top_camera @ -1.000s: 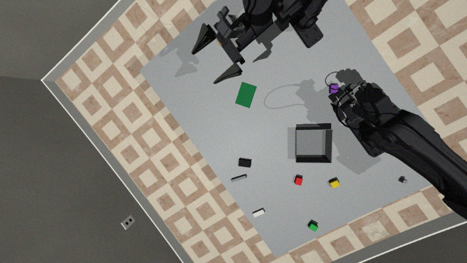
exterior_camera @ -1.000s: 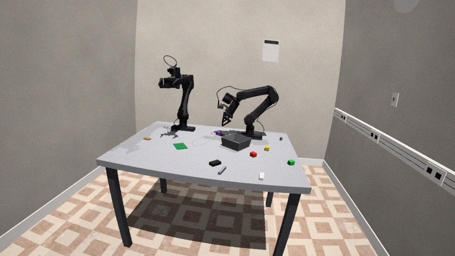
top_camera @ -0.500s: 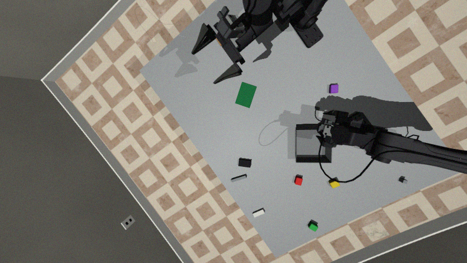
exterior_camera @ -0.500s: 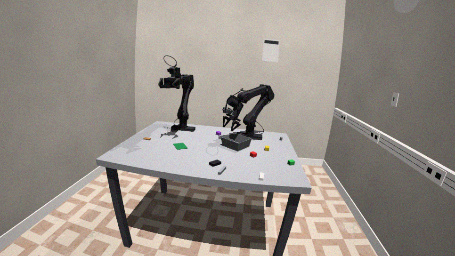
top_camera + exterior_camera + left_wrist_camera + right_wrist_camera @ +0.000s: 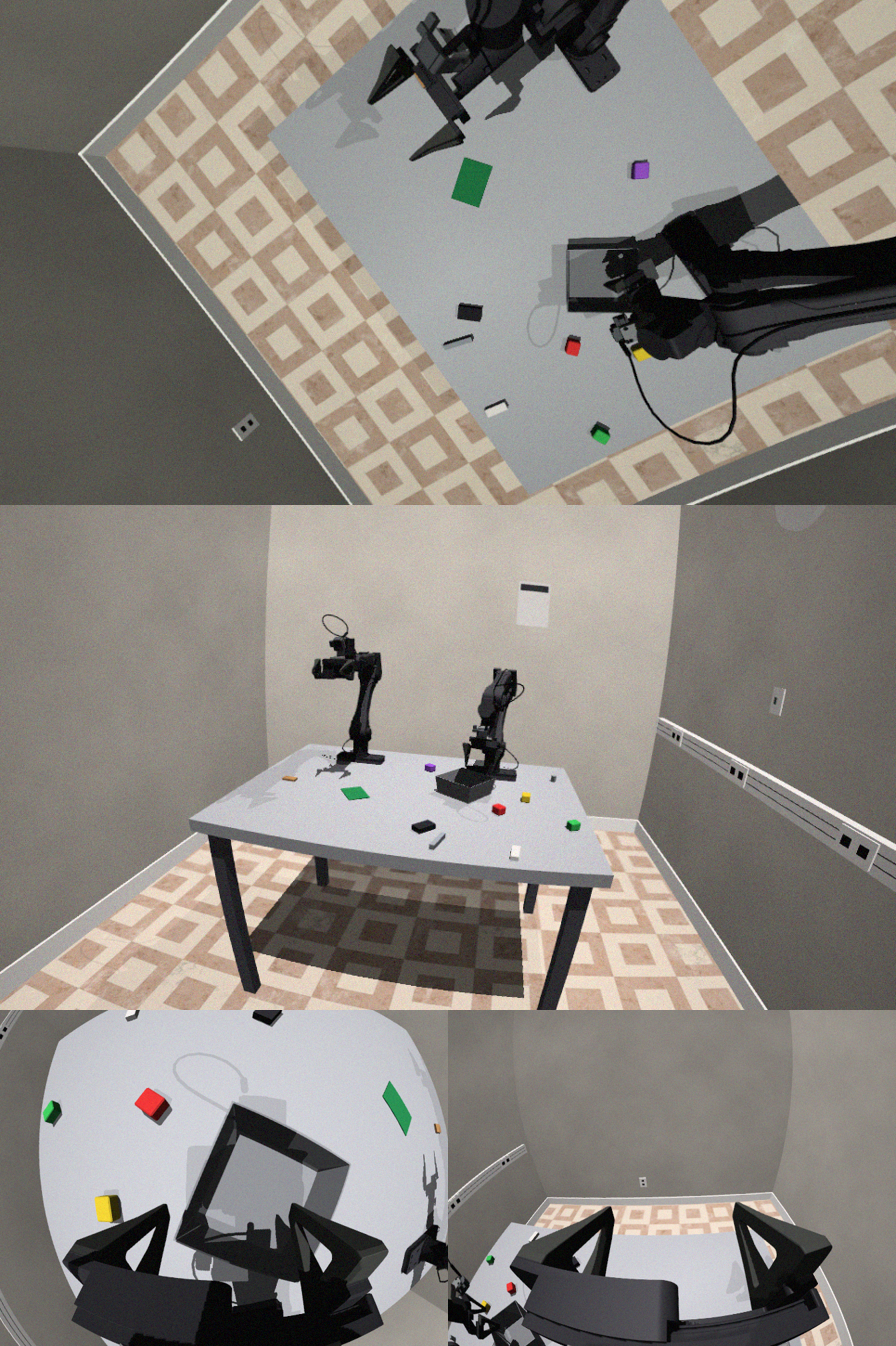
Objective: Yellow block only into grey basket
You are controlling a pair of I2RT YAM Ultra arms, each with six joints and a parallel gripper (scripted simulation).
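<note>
Right now my left hand is 170 mm to the right of the yellow block and 90 mm above it. Round my left hand: red block 140 mm ahead, 90 mm to the left, 90 mm below; then green card 140 mm ahead, 400 mm to the right, 100 mm below; then grey basket 40 mm to the right, 90 mm below.
</note>
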